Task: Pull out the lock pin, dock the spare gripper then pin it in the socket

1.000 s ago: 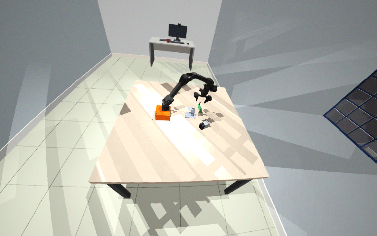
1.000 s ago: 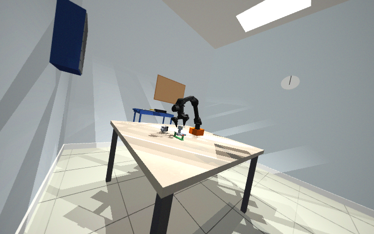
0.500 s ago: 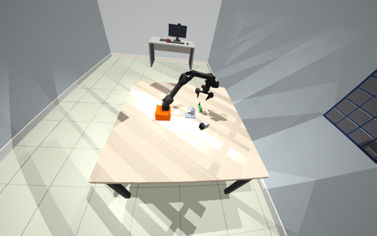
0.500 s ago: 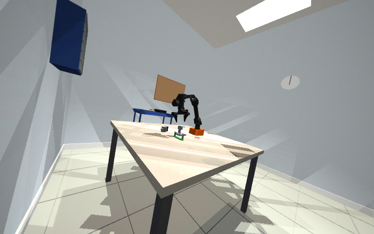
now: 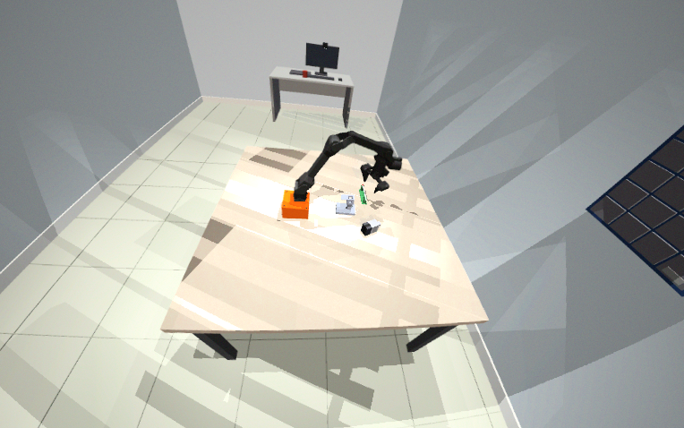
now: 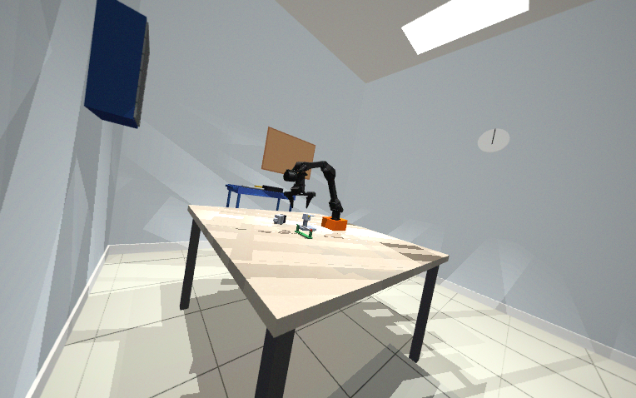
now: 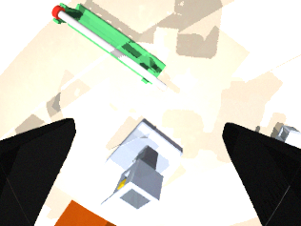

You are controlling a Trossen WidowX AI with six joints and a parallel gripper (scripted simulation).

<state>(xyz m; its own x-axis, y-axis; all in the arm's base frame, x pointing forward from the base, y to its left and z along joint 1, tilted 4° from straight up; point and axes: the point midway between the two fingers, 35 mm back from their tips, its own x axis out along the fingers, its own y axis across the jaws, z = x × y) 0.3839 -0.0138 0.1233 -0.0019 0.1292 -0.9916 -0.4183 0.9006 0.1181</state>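
My gripper tip is 2 cm past the spare gripper, 19 cm to the left of it and 11 cm above it. From my gripper tip the other things lie so: mount: 12 cm behind, 3 cm to the right, 9 cm below; green rest: 1 cm ahead, 8 cm to the left, 12 cm below.
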